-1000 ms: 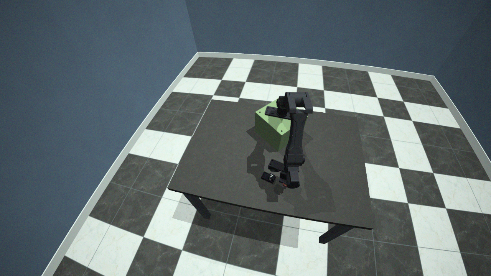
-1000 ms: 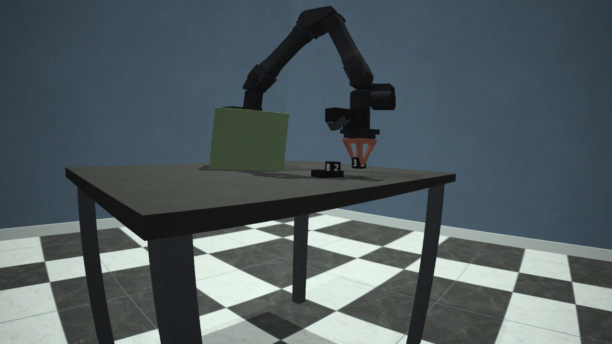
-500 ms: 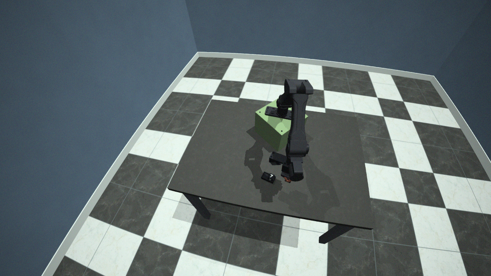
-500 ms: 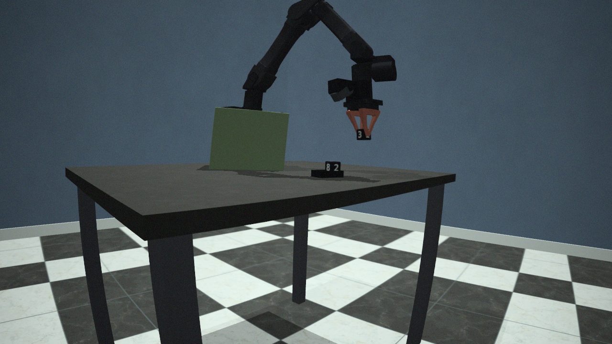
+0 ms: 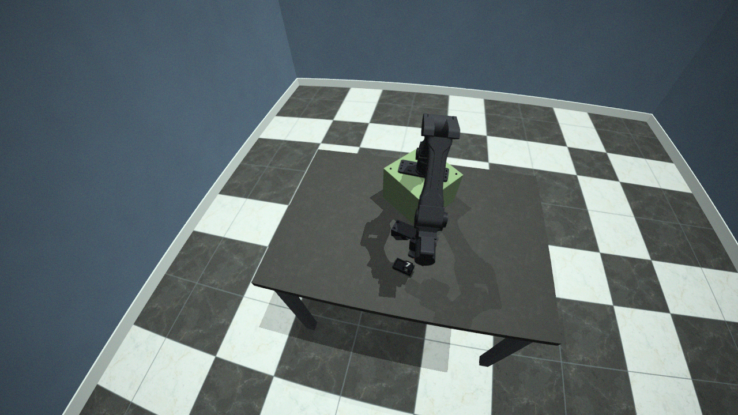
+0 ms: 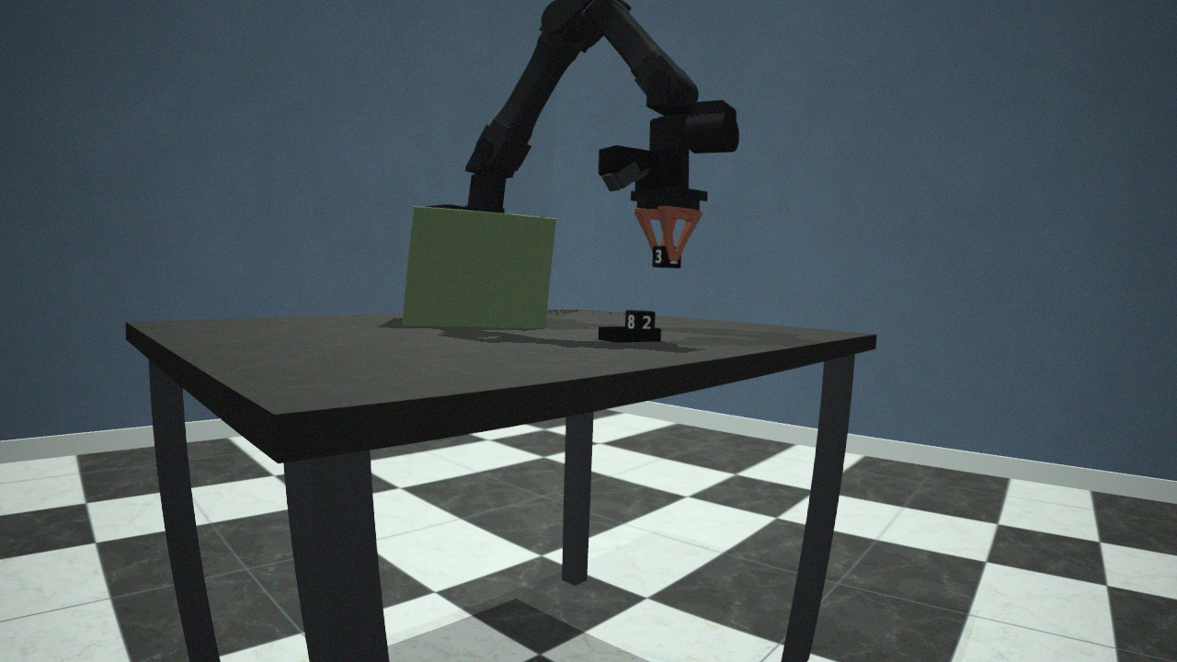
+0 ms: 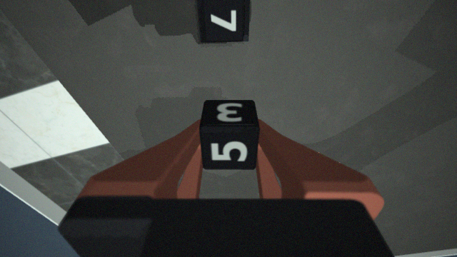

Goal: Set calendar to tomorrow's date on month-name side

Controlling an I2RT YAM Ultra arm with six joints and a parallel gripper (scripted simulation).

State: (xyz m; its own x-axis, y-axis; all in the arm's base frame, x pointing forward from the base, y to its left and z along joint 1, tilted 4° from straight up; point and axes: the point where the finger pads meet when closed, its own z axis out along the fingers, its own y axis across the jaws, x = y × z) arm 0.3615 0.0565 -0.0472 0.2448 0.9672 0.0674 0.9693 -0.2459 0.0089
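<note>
Right now the black tray is 11 cm below my hand, 6 cm to the right of it and 1 cm behind it. From my hand the other things lie so: calendar cube (right at my hand).
</note>
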